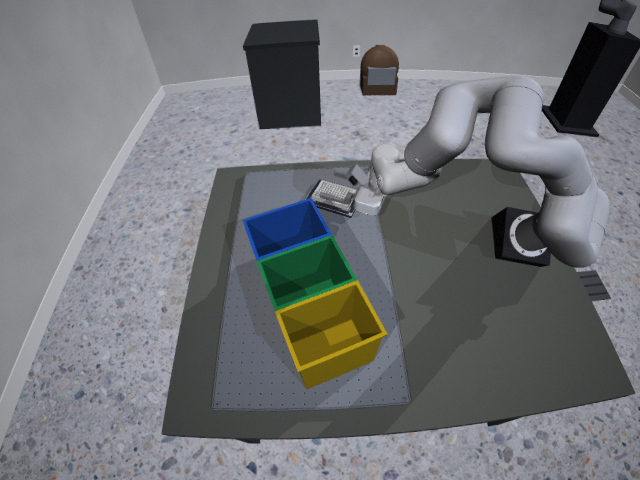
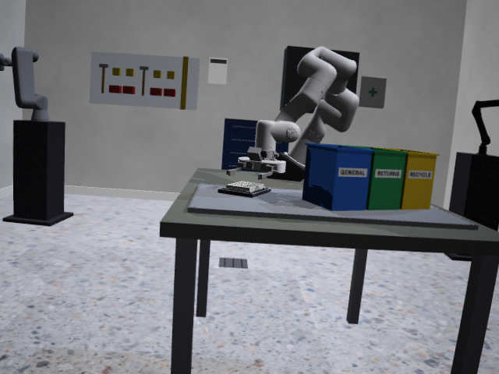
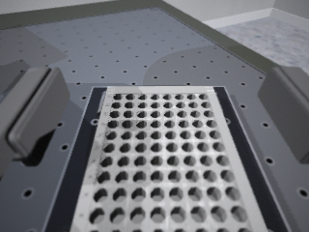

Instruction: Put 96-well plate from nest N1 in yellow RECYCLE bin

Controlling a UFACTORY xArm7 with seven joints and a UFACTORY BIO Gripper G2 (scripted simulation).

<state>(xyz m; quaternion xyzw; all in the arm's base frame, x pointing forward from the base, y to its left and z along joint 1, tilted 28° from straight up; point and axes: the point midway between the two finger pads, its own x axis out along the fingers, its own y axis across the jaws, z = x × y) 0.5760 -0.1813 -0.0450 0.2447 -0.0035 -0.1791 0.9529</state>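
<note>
Now: the white 96-well plate 40 mm below my hand. Round my hand: black plate nest N1 (50 mm below); blue general bin (100 mm ahead, 280 mm to the left, 30 mm above); green returns bin (40 mm ahead, 390 mm to the left, 30 mm above).
</note>
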